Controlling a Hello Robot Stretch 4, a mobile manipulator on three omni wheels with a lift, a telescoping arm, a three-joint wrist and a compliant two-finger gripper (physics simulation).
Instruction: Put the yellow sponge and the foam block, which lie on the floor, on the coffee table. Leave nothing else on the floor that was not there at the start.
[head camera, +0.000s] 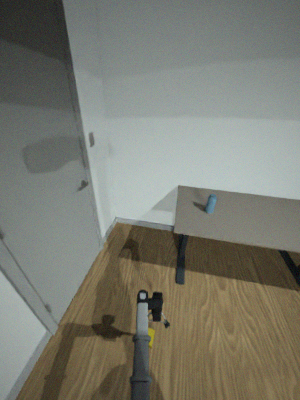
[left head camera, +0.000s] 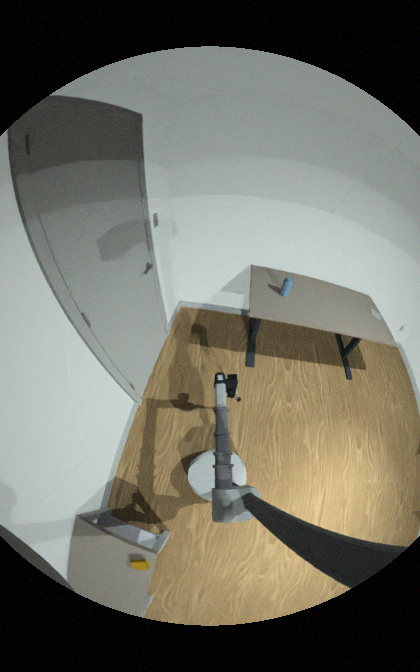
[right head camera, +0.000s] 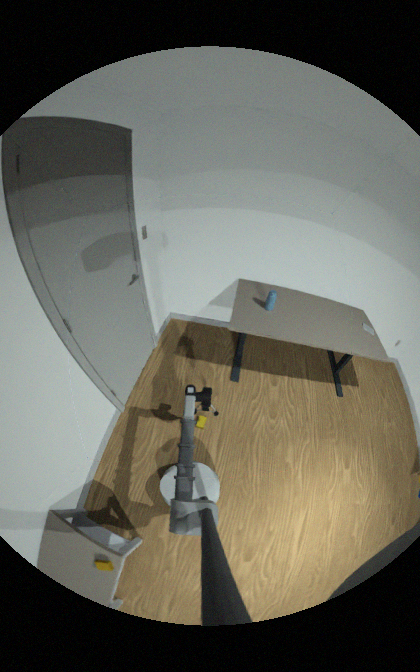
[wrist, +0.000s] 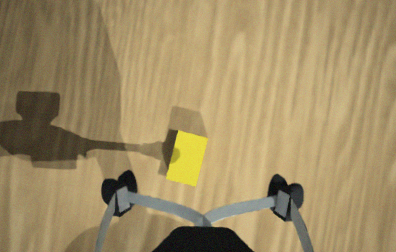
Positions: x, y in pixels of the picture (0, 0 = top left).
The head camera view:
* grey door: 57, 232
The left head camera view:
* grey door: 80, 189
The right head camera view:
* grey door: 75, 232
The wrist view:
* my gripper: 202, 187
